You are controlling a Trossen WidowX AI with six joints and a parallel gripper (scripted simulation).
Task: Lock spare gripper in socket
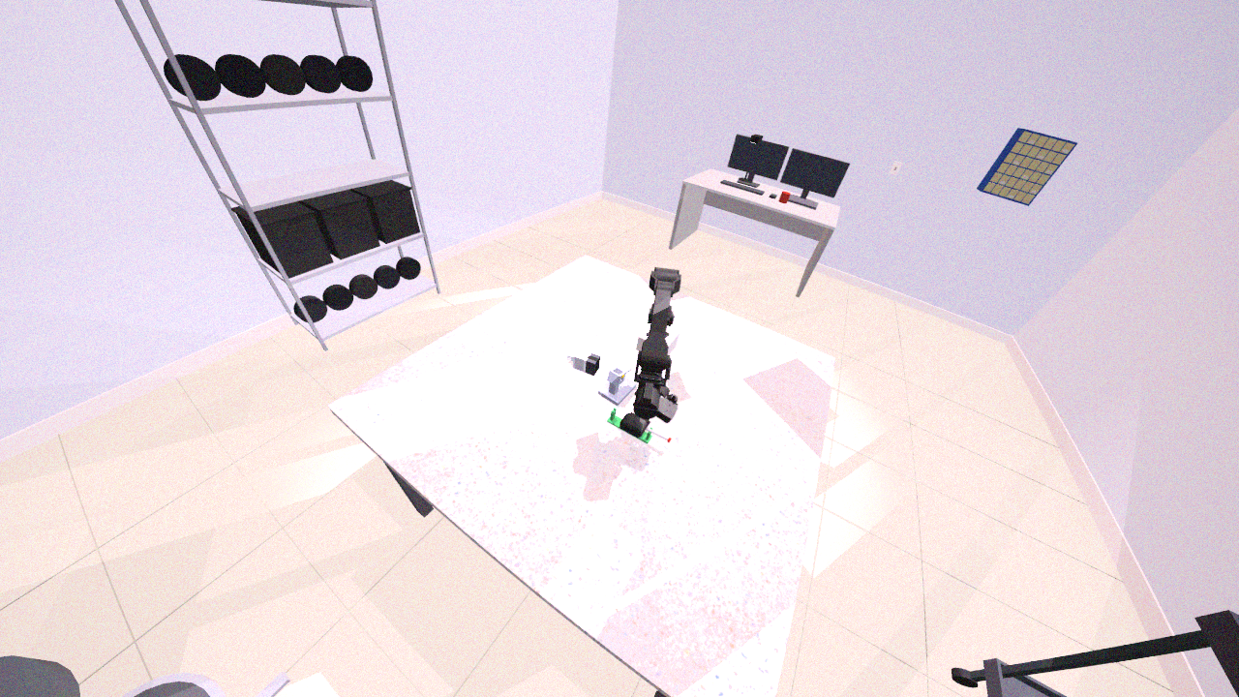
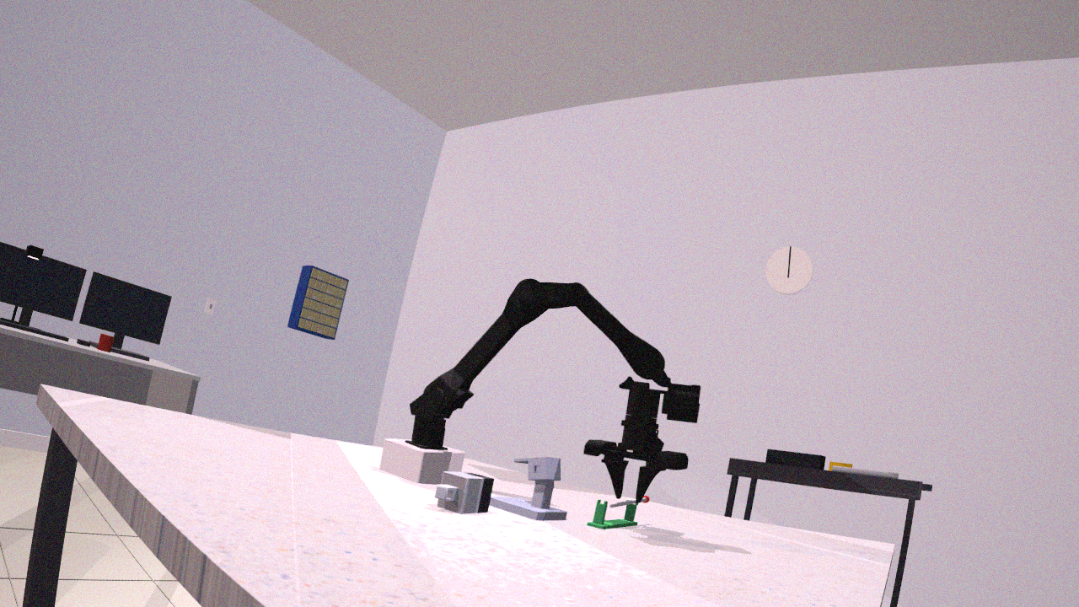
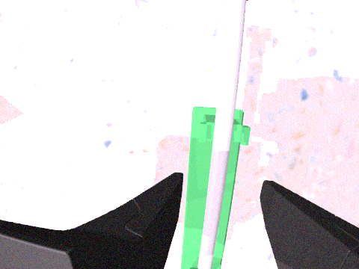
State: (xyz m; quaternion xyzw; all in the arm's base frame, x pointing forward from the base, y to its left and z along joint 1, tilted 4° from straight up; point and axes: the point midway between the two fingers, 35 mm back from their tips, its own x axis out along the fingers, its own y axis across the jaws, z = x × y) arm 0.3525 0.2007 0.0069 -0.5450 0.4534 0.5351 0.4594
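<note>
My gripper tip is now 40 mm to the left of the cradle and 20 mm above it. Also, from my gripper tip: spare gripper 80 mm behind, 320 mm to the right, 20 mm below; grey mount 80 mm behind, 160 mm to the right, 10 mm above.
</note>
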